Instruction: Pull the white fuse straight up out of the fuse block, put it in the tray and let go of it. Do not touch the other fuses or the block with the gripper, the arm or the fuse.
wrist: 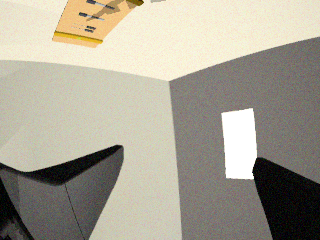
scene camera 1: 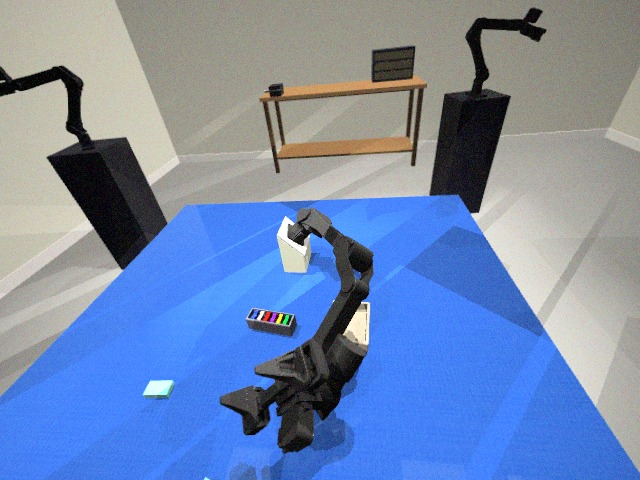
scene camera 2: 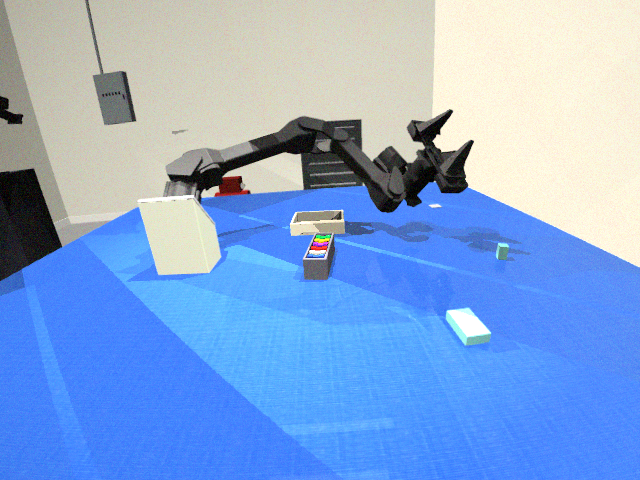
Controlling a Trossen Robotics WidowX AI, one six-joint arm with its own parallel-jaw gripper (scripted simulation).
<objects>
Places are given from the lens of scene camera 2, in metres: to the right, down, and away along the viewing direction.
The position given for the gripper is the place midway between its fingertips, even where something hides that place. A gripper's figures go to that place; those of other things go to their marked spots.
gripper [scene camera 2: 461, 124]: 0.27, -0.22, 0.55
pale green flat block [scene camera 2: 471, 331]: 0.18, 0.11, 0.35
beige tray [scene camera 2: 331, 221]: 0.03, -0.04, 0.72
The marked spots on the beige tray and the pale green flat block are 0.43 m apart.
</objects>
